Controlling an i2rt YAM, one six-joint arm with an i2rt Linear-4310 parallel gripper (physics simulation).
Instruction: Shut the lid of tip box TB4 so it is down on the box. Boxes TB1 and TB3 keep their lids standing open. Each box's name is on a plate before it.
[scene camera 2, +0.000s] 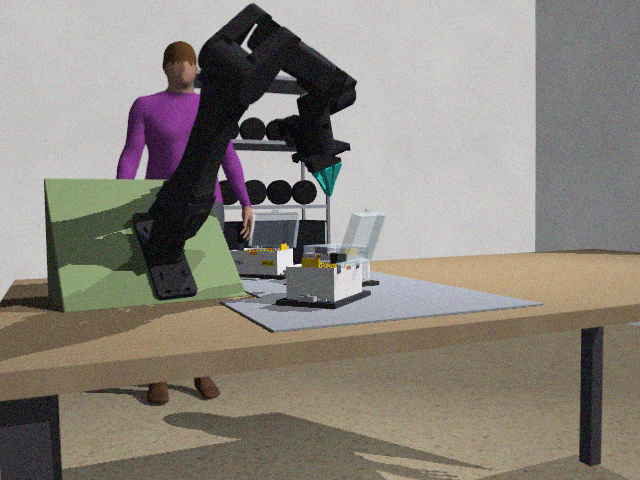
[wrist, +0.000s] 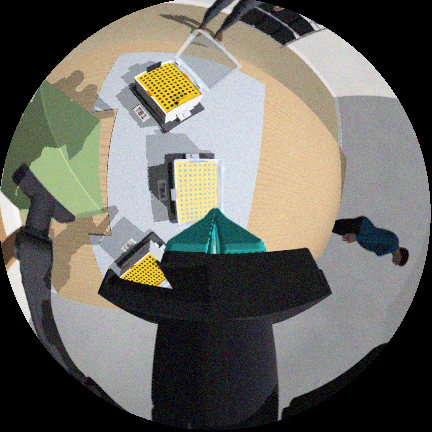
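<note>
Tip box TB4 (wrist: 174, 207) (scene camera 2: 366, 274) is in the middle, partly behind TB3 in the scene view. Its clear lid (wrist: 196, 187) (scene camera 2: 320, 249) lies flat over the pale yellow tip rack and looks down on the box; a small gap cannot be ruled out. TB4's name plate (wrist: 161, 190) is in shadow. TB1 (wrist: 168, 90) (scene camera 2: 262, 262) has its lid (wrist: 210, 60) (scene camera 2: 275, 229) standing open. TB3 (wrist: 145, 272) (scene camera 2: 324, 283) is nearest the scene camera, its lid (scene camera 2: 364, 235) upright, hidden in the wrist view. My gripper (wrist: 214, 212) (scene camera 2: 329, 196) is shut and empty, above TB4.
The boxes stand on a grey-blue mat (scene camera 2: 439, 302) (wrist: 245, 115) on a wooden table (scene camera 2: 465, 273) (wrist: 300, 150). A green wedge (scene camera 2: 103, 206) (wrist: 75, 135) stands by the arm's base. A person in purple (scene camera 2: 170, 124) and a rack (scene camera 2: 281, 146) are behind. A person in blue (wrist: 375, 237) stands beyond the table.
</note>
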